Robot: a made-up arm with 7 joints.
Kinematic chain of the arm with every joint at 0, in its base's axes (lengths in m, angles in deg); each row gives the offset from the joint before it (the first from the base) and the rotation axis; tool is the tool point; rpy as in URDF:
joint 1: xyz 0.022 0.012 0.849 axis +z
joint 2: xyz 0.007 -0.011 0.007 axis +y
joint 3: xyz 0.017 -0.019 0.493 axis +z
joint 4: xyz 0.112 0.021 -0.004 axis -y
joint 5: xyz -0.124 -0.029 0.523 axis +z
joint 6: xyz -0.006 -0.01 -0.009 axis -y
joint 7: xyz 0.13 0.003 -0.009 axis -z
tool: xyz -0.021 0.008 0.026 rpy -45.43 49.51 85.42
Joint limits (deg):
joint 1: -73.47..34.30
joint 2: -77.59..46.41
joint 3: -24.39..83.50
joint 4: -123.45..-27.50
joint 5: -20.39..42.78
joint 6: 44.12..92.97
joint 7: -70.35..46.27
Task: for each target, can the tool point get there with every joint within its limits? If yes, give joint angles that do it. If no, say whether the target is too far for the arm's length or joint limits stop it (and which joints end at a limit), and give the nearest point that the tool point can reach.
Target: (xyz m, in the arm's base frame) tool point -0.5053 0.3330 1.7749
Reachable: yes | joints 9.37 -36.70 72.92 -43.95 11.10 76.73 -29.02
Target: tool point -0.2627 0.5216 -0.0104
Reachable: no: joint limits stop it (at a limit: joint 1, joint 2, joint 4, joint 6, joint 7) | nearest point 0.1876 0.6323 0.6382 | short by 0.797 m
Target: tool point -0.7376 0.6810 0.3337
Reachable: no: joint limits stop it (at a limit: joint 2, joint 3, joint 5, joint 6, joint 7) | nearest point -0.5497 0.5156 0.9811 | short by 0.694 m
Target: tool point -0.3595 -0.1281 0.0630
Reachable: no: joint limits stop it (at a limit: joint 1, joint 2, joint 3, joint 4, joint 6, joint 7) | nearest point -0.1197 -0.6201 0.5558 | short by 0.736 m
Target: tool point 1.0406 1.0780 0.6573
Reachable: no: too far | nearest point 0.7653 0.7343 0.8459 | short by 0.479 m
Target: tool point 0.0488 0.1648 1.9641
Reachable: yes | joints -19.49 -27.09 22.64 -49.80 -8.94 88.88 -10.20
